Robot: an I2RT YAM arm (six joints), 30 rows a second.
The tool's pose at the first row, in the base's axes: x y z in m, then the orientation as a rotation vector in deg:
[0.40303 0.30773 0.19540 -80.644 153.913 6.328]
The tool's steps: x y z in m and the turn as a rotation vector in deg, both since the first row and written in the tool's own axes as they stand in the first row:
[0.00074 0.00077 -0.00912 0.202 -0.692 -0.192]
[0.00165 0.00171 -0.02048 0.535 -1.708 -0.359]
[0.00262 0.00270 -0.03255 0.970 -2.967 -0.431]
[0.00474 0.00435 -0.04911 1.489 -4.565 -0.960]
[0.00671 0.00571 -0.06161 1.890 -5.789 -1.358]
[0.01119 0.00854 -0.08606 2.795 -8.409 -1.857]
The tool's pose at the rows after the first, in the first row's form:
[0.40142 0.30653 0.20436 -80.542 153.153 6.503]
[0.39945 0.30503 0.21552 -80.228 152.110 6.719]
[0.39735 0.30343 0.22738 -79.654 150.910 6.962]
[0.39379 0.30075 0.24356 -79.499 149.081 7.275]
[0.39080 0.29850 0.25572 -79.361 147.686 7.505]
[0.38445 0.29368 0.27943 -78.585 144.945 7.954]

